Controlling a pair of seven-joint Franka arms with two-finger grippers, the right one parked.
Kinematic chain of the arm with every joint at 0, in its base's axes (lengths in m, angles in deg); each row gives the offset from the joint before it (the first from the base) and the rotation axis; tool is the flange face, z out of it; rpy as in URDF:
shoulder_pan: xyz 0 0 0.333 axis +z
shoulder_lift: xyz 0 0 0 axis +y
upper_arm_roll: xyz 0 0 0.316 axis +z
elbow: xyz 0.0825 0 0 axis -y
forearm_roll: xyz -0.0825 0 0.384 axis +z
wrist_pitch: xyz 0 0 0 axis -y
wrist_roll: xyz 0.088 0 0 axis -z
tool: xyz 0 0 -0.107 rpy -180 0 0
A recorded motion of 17 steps. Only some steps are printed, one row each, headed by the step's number.
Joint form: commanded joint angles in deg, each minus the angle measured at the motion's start. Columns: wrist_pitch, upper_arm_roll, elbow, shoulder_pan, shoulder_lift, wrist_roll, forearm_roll.
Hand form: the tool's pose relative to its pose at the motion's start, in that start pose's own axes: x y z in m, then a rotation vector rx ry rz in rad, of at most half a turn. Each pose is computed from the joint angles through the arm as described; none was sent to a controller.
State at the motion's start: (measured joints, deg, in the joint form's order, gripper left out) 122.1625 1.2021 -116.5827 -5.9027 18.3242 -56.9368 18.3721
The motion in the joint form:
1: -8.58 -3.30 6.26 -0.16 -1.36 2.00 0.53
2: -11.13 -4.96 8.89 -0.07 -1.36 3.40 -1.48
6: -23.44 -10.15 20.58 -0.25 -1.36 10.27 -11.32
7: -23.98 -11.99 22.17 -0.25 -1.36 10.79 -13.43
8: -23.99 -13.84 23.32 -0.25 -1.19 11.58 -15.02
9: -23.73 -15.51 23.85 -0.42 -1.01 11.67 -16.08
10: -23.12 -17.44 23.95 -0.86 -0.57 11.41 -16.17
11: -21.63 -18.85 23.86 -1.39 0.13 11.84 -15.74
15: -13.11 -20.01 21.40 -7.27 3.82 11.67 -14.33
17: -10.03 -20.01 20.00 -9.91 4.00 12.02 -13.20
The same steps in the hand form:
1: -0.0044 0.0139 -0.0578 0.0196 0.0178 0.0593
2: -0.0103 0.0236 -0.0789 -0.0023 -0.0021 0.0836
6: -0.0393 0.0486 -0.1697 -0.1019 -0.1247 0.2101
7: -0.0533 0.0587 -0.1874 -0.1441 -0.1400 0.2409
8: -0.0677 0.0692 -0.2007 -0.1808 -0.1496 0.2797
9: -0.0830 0.0794 -0.2091 -0.2056 -0.1568 0.3089
10: -0.1027 0.0925 -0.2132 -0.2168 -0.1543 0.3443
11: -0.1178 0.1055 -0.2132 -0.2299 -0.1403 0.3846
15: -0.1846 0.1605 -0.1864 -0.2654 -0.0923 0.5046
17: -0.2129 0.1730 -0.1830 -0.2786 -0.0533 0.5603

